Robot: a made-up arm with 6 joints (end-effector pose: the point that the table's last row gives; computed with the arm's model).
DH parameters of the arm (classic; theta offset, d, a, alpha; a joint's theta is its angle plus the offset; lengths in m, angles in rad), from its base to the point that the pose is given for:
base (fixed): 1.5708 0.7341 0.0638 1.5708
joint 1: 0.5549 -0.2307 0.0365 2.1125
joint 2: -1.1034 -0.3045 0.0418 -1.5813
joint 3: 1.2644 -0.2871 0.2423 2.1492
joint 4: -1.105 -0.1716 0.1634 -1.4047
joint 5: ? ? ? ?
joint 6: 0 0.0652 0.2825 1.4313
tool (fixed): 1.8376 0.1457 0 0
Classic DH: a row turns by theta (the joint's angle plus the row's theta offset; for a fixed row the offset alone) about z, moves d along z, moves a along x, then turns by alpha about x.
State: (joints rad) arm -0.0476 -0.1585 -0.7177 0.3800 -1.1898 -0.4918
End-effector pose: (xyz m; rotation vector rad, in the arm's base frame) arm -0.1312 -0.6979 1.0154 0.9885 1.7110 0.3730
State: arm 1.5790 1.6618 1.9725 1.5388 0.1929 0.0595
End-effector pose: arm -0.6187 0.0444 0.1566 1.2454 -1.1595 -1.5603
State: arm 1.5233 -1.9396 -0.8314 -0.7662 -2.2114 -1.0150
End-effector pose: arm 0.1225 -0.2504 0.7754 0.3495 1.2258 -1.8949
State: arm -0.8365 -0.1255 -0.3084 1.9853 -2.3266 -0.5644
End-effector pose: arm -0.0334 0.0230 1.6581 -0.4183 0.5365 -0.2493
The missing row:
joint 5: 0.0098 -0.0569 0.0214 1.7103
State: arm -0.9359 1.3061 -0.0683 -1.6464 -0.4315 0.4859
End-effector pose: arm -0.4826 0.2332 0.9802 2.2222 1.7042 -0.2554
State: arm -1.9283 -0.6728 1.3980 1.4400 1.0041 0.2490
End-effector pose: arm 0.5117 0.0057 0.5572 1.4490 0.0362 0.7405
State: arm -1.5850 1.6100 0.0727 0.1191 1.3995 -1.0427
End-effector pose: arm -0.4985 0.6176 1.1366 -1.4058 -1.9905 0.5881
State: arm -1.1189 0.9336 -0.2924 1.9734 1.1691 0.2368
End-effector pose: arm 0.3402 0.6015 1.2471 -0.1065 0.5871 1.5055
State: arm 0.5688 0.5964 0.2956 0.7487 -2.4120 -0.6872
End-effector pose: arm -0.2522 -0.6070 0.5560 2.2383 1.2704 -0.1034
